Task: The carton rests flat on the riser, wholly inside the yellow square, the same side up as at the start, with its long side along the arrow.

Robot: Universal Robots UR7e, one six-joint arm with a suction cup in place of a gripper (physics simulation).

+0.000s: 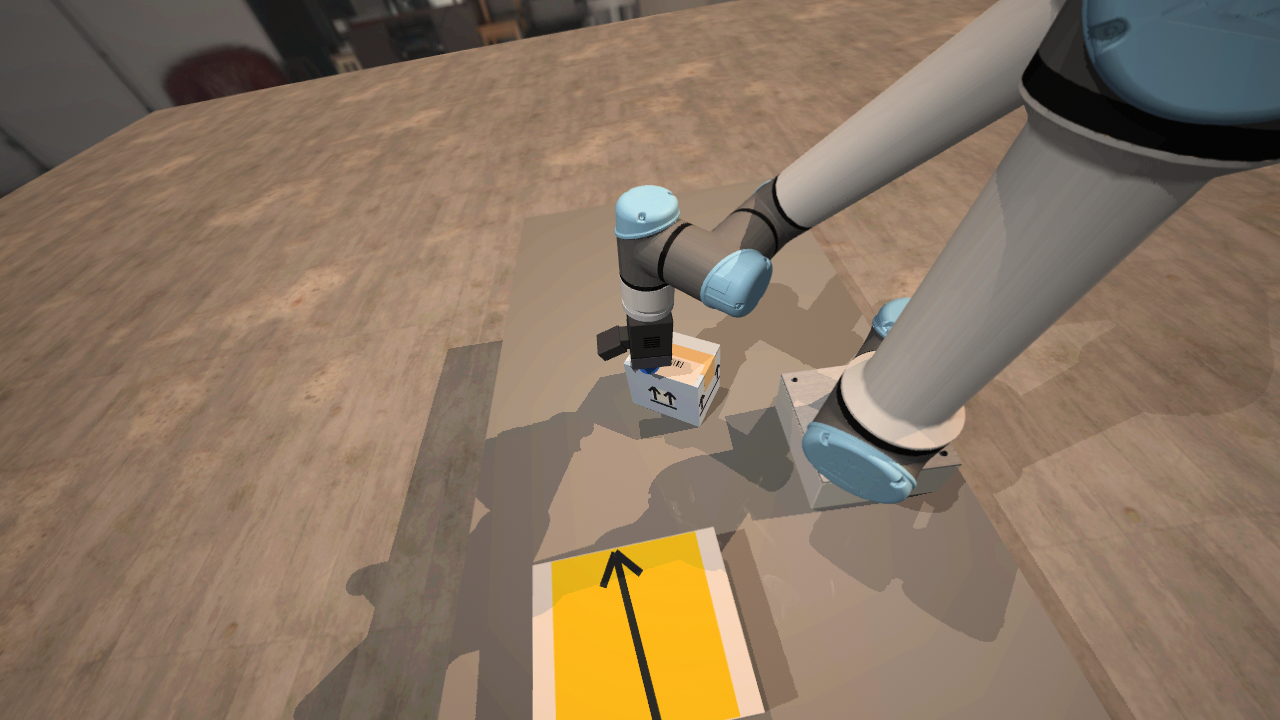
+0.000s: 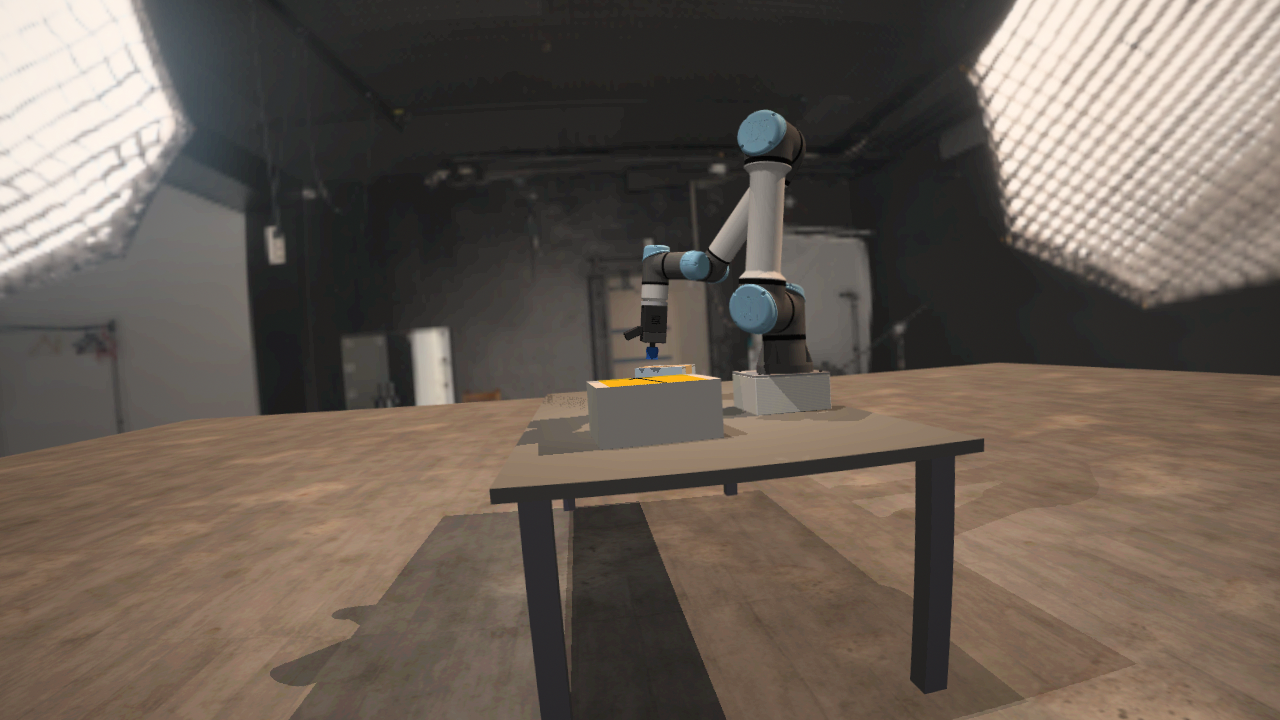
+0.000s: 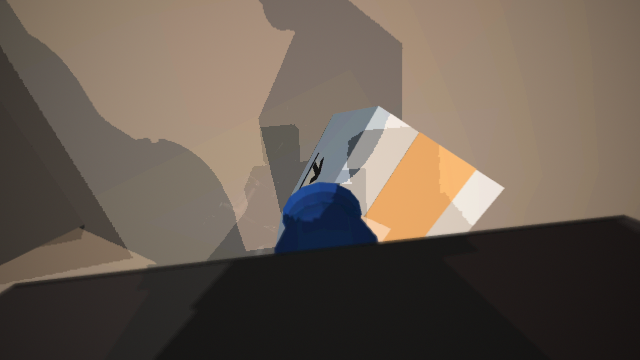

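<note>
The carton (image 1: 673, 386) (image 2: 663, 369) (image 3: 416, 178) is white with an orange band on top and black up-arrows on its side. It stands on the table (image 1: 850, 609), behind the riser. My suction cup (image 1: 646, 365) (image 2: 652, 352) (image 3: 324, 214) is blue and points down, close above the carton's top near its left edge. It holds nothing. The grey riser (image 1: 540, 645) (image 2: 655, 416) stands at the table's front. Its top bears the yellow square (image 1: 689, 626) (image 2: 626, 382) with a black arrow (image 1: 630, 617) pointing toward the carton. Nothing lies on the square.
The arm's grey base block (image 1: 796, 403) (image 2: 779, 392) stands right of the carton. The arm's upper links (image 1: 1029, 269) reach over the right part of the table. The table (image 2: 716, 456) stands on dark legs on a wooden floor.
</note>
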